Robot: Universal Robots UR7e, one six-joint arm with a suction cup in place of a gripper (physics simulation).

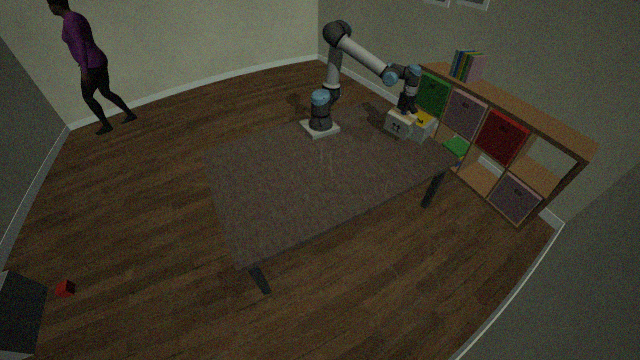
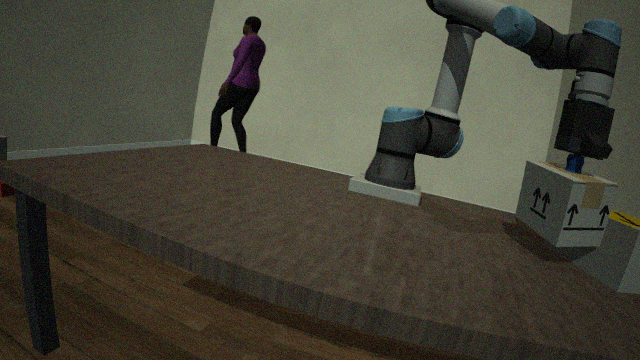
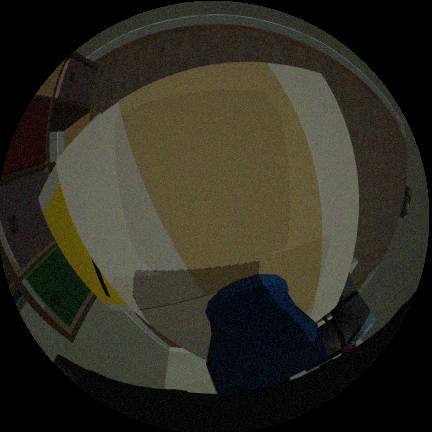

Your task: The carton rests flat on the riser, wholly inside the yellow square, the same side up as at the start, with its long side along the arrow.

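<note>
The white carton (image 1: 395,128) (image 2: 550,182) (image 3: 230,175), with tan tape on top and black up arrows on its sides, hangs upright from my blue suction cup (image 1: 405,111) (image 2: 575,164) (image 3: 260,305). The cup is on its top face, off-centre. A shadow lies on the table under the carton, which looks a little above the table. The grey-white riser (image 1: 423,132) (image 2: 612,257) stands close beside it. The yellow square (image 1: 428,116) (image 2: 617,216) (image 3: 65,232) on the riser is partly hidden by the carton, as is its black arrow. Any gap between carton and riser is unclear.
The brown table (image 1: 320,190) (image 2: 300,240) carries the arm's white base plate (image 1: 320,131) (image 2: 385,191). A shelf unit (image 1: 540,112) with coloured boxes stands beyond the riser. A person in purple (image 1: 85,45) (image 2: 247,60) is at the far side, away from the table.
</note>
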